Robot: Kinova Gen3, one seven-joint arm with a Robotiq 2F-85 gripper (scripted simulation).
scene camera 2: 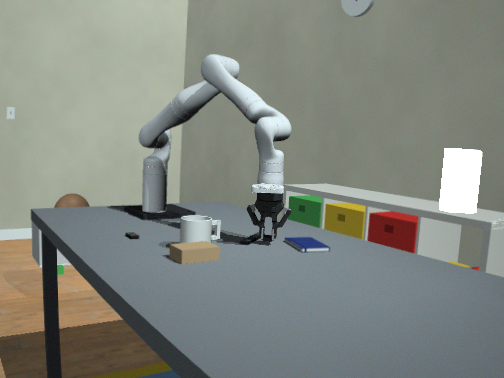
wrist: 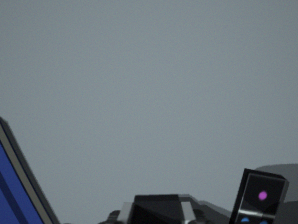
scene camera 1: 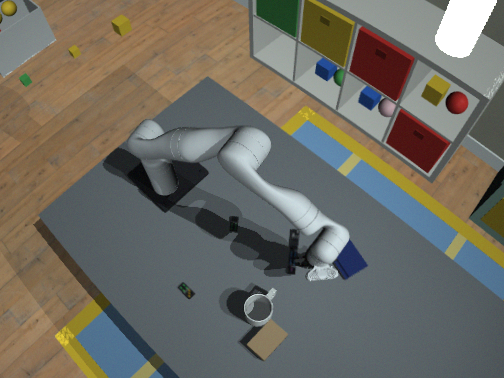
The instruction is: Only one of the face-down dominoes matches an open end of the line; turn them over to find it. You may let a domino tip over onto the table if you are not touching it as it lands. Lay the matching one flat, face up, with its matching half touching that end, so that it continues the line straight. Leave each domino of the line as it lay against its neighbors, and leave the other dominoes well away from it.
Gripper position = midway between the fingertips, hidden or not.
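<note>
My own gripper (scene camera 2: 267, 239) is there to be seen, and with it a white mug (scene camera 2: 190, 231) and a tan box (scene camera 2: 193, 252). The box (scene camera 1: 271, 335) is visible from a further camera as well. In the wrist view the mug is out of frame, and the box is out of frame in the wrist view too.
</note>
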